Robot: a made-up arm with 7 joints.
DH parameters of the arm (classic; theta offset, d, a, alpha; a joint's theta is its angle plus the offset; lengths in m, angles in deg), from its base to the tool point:
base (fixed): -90 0.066 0 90
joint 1: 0 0.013 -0.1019 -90
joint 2: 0 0.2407 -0.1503 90
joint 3: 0 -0.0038 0.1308 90
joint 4: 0 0.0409 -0.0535 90
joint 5: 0 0.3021 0.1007 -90
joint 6: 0 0.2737 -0.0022 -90
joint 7: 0 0.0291 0.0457 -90
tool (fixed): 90 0.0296 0 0
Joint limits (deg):
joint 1: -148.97..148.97
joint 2: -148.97..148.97
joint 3: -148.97..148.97
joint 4: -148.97..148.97
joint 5: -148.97..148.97
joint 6: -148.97..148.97
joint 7: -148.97..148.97
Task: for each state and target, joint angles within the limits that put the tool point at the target. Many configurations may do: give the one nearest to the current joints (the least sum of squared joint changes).
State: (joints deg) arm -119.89 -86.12 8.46 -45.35 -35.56 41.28 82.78
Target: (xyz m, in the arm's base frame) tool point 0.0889 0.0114 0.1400
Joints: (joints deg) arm -131.22 -79.22 42.56 -81.81 -4.64 36.65 83.94
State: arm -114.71 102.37 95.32 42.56 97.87 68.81 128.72
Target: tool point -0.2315 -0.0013 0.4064
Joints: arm -87.78 112.96 89.56 -6.76 100.67 66.21 132.70
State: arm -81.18 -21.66 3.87 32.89 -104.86 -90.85 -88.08
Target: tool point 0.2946 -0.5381 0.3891
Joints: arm -66.04 -8.55 32.23 11.42 -127.55 -91.18 -84.66
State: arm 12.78 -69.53 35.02 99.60 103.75 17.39 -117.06
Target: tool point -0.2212 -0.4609 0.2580
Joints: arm -30.19 -75.45 29.53 100.67 98.64 16.34 -116.52
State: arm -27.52 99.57 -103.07 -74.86 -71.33 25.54 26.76
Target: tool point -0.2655 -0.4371 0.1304
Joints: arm -82.20 127.61 -100.58 -109.24 -40.33 28.64 33.32
